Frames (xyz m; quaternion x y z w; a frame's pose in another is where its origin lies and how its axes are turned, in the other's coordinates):
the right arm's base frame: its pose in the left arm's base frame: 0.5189 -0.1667 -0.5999 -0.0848 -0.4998 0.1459 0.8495
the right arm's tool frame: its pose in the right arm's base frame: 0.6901 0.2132 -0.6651 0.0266 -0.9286 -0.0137 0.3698
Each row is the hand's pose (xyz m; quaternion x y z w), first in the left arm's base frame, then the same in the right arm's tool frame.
Working: the left arm's base frame: its pose in the right arm's tool frame: 1.2497 -0.0666 -0.7649 0.1336 -0.9710 0.1344 0.1457

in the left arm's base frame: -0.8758 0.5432 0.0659 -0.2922 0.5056 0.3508 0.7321
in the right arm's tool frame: 1.8786 0.6108 -1.2255 -0.3533 -0.7233 -0.0667 0.5895
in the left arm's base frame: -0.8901 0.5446 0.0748 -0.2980 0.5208 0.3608 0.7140
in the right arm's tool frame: 1.8892 0.6125 -1.2386 -0.3684 -0.7056 -0.0713 0.6011
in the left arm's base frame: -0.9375 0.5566 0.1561 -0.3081 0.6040 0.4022 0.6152
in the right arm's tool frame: 1.9092 0.6097 -1.3313 -0.4344 -0.6045 -0.0772 0.6633
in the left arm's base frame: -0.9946 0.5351 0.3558 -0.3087 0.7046 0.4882 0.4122
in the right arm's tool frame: 1.9189 0.5425 -1.5287 -0.5586 -0.4043 -0.0791 0.7199
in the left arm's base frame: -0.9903 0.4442 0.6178 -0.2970 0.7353 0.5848 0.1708
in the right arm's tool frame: 1.8773 0.3786 -1.7486 -0.6871 -0.1767 -0.0820 0.7000
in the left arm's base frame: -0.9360 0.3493 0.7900 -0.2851 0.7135 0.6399 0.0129
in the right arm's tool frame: 1.8131 0.2269 -1.8689 -0.7570 -0.0323 -0.0865 0.6468
